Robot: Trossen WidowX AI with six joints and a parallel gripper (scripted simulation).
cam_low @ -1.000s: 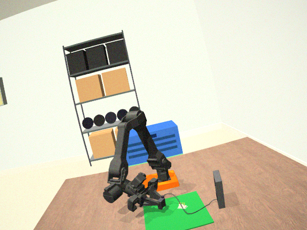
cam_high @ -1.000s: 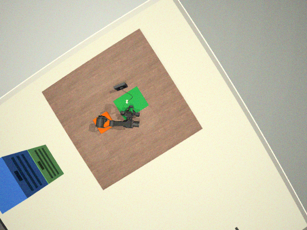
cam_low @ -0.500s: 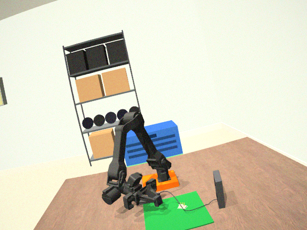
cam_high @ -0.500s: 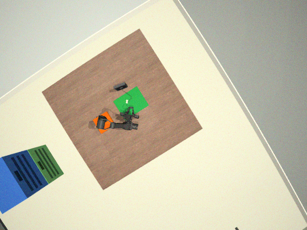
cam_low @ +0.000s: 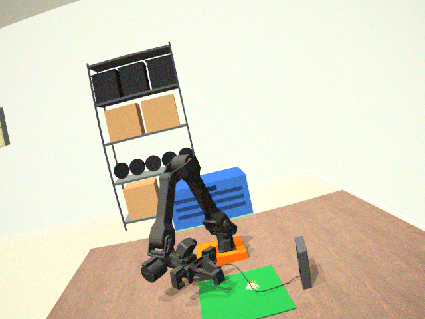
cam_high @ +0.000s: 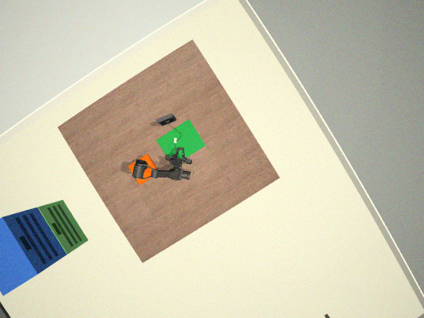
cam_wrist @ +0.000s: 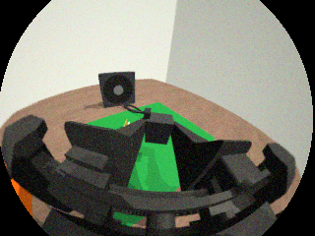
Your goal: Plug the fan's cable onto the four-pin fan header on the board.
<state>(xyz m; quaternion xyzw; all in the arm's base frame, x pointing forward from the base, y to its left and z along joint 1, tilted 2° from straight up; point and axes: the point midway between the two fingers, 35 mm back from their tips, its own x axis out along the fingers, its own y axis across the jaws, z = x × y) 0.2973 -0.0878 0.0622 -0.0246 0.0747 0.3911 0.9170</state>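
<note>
Right now my gripper tip is 10 mm short of the green board, 50 mm to the right of it and 100 mm above it. The rest, counted from my gripper tip: fan plug: 10 mm below; fan header: 10 mm behind, 90 mm to the left, 80 mm below; dark fan: 30 mm ahead, 230 mm to the left, 20 mm below.
</note>
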